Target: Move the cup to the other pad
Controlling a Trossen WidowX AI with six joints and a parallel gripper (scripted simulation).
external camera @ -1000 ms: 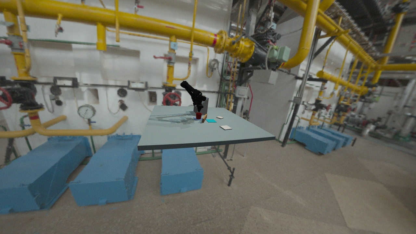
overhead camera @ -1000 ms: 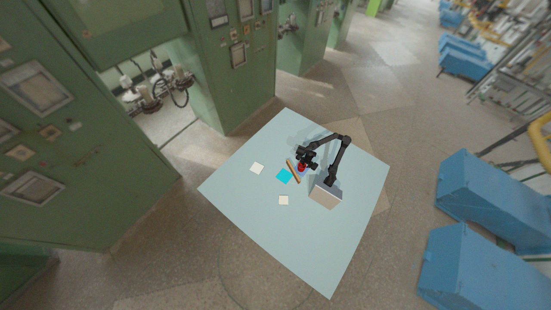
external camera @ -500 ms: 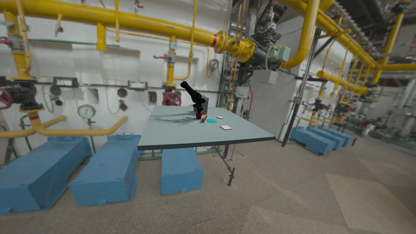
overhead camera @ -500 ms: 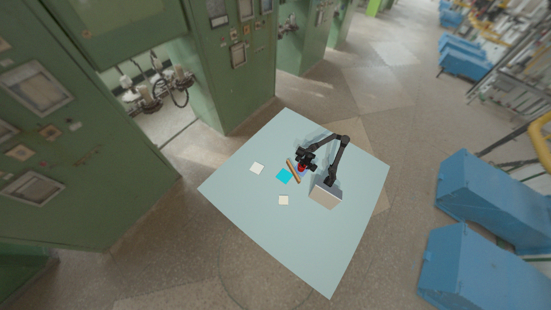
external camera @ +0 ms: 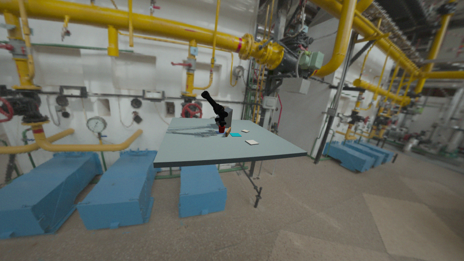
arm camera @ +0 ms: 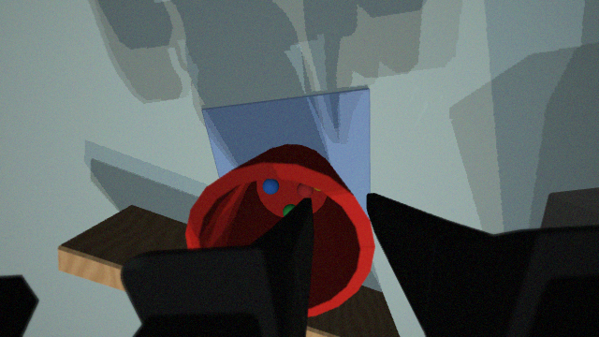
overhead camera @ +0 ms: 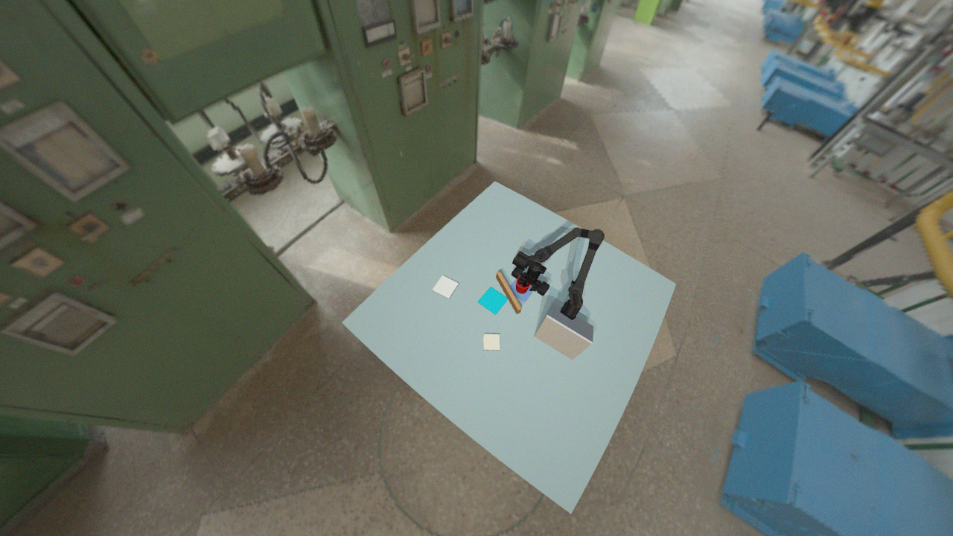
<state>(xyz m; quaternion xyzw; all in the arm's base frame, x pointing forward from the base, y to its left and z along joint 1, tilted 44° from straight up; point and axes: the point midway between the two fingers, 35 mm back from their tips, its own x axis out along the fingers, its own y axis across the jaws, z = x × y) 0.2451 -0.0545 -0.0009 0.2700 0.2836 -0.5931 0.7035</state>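
Now: the blue pad 30 mm ahead of my gripper tip and 50 mm below it. From my gripper tip the other things lie so: wooden bar: 60 mm ahead, 80 mm to the left, 20 mm below; then red cup: 30 mm ahead.
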